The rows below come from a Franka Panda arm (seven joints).
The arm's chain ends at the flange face. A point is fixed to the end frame.
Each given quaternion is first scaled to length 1.
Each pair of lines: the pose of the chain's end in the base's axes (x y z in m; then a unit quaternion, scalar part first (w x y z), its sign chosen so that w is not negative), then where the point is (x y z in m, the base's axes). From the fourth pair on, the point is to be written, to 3 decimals.
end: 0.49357 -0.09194 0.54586 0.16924 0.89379 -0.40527 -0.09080
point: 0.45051 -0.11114 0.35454
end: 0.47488 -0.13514 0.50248 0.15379 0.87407 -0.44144 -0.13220
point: 0.42055 -0.14044 0.31314
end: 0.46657 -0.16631 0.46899 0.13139 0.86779 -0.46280 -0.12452
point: 0.41942 -0.16453 0.27768
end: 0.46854 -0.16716 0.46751 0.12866 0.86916 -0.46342 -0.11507
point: 0.425 -0.166 0.275
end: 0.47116 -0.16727 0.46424 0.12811 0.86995 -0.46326 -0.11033
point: 0.429 -0.167 0.272
